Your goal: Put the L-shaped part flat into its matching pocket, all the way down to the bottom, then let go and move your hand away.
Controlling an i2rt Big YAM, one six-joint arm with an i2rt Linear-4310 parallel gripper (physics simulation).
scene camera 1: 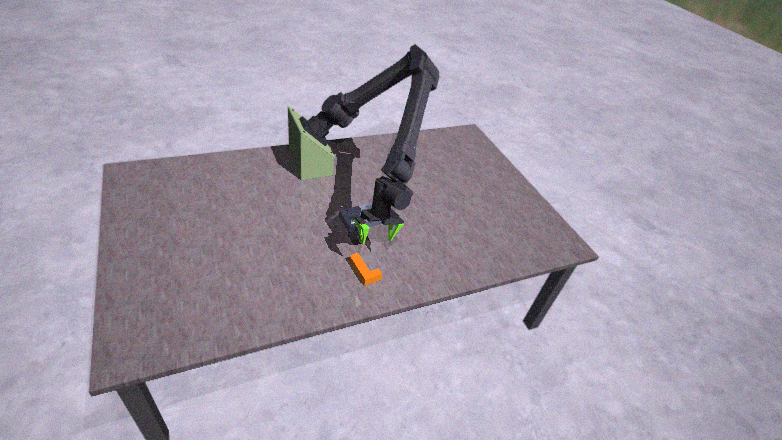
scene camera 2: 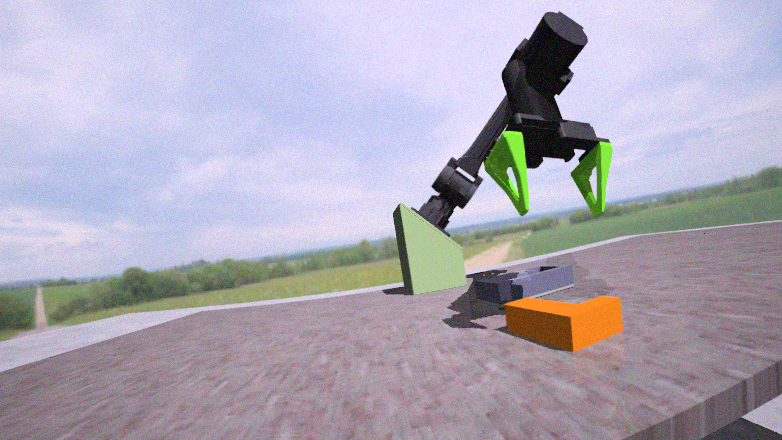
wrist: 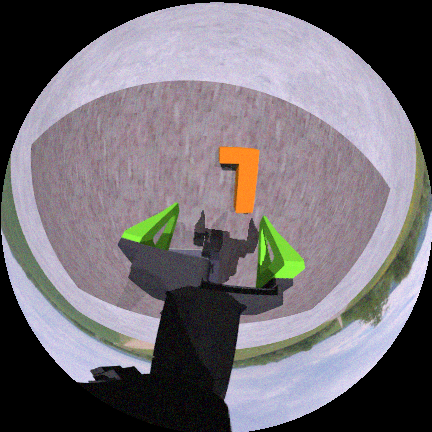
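Pixels of known places: gripper, fingertip midpoint: [scene camera 1: 376,241] [scene camera 2: 564,214] [wrist: 219,212]; arm's base, origin of the base link: [scene camera 1: 312,132] [scene camera 2: 425,227].
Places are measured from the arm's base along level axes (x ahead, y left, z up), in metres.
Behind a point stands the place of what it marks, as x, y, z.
The orange L-shaped part [scene camera 1: 361,267] @(0.591, 0.009, -0.126) [scene camera 2: 538,319] @(0.595, -0.002, -0.134) [wrist: 247,180] @(0.588, 0.011, -0.126) lies flat on the table, outside the pocket block. The grey-blue pocket block [scene camera 1: 348,219] @(0.377, 0.033, -0.118) [scene camera 2: 541,282] @(0.404, 0.101, -0.134) stands behind it, towards the arm's base, with a narrow gap between them. Part of the block is hidden by the gripper in scene camera 1, and the pocket's floor does not show. My gripper [scene camera 1: 377,241] @(0.568, 0.058, -0.044) [scene camera 2: 561,214] @(0.568, 0.058, -0.044) [wrist: 219,212] @(0.568, 0.058, -0.044) is open and empty, pointing down high above the table. In the wrist view the part lies ahead of the fingers, nearer the right one.
The green wedge-shaped stand [scene camera 1: 317,161] @(0.085, -0.001, -0.075) [scene camera 2: 434,262] @(0.085, -0.006, -0.088) carries the arm's base near the table's back edge. The table [scene camera 1: 191,246] @(0.342, -0.477, -0.156) [scene camera 2: 218,372] @(0.539, -0.328, -0.156) [wrist: 125,150] @(0.616, 0.236, -0.156) has its front edge a short way beyond the orange part. The arm's shadow falls across the block and the table beside it.
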